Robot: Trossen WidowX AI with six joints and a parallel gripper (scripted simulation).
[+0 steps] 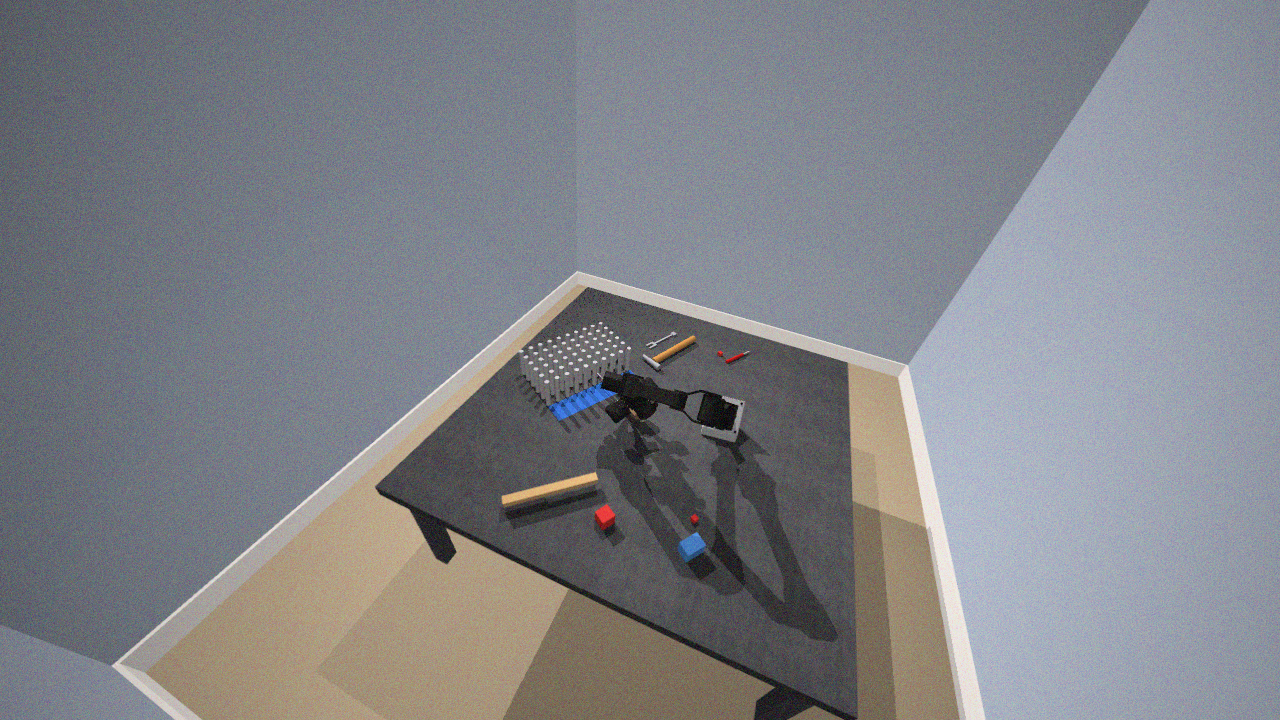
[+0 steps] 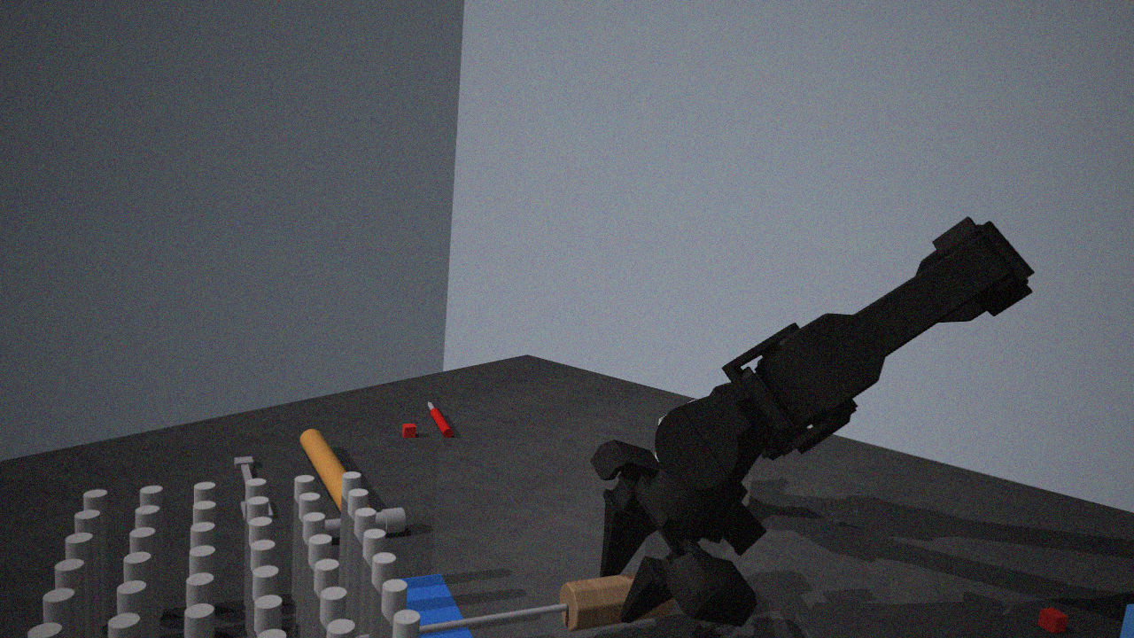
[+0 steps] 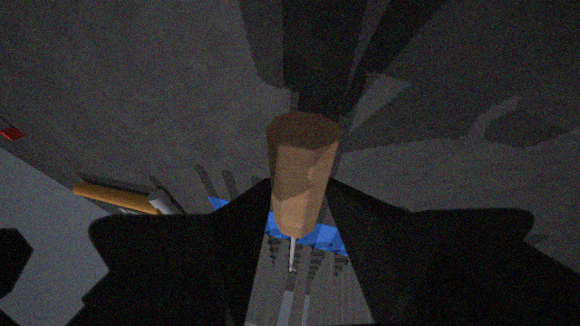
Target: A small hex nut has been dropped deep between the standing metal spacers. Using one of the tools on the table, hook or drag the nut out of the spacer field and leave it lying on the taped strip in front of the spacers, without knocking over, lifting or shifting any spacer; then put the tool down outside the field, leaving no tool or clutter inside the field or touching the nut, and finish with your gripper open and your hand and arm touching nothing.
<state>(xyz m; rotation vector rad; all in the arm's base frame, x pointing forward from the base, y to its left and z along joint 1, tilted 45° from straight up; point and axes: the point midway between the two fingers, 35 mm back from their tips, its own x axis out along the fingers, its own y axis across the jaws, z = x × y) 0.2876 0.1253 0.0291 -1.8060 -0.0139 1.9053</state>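
Right now my gripper tip is 15 cm short of the blue taped strip, 4 cm above it and 3 cm to the left of it. The rest, counted from my gripper tip: blue cube (36 cm behind, 35 cm to the left, 2 cm below); then small wrench (47 cm to the right, 8 cm ahead, 3 cm below); then brown-handled screwdriver (9 cm ahead, 4 cm to the right).
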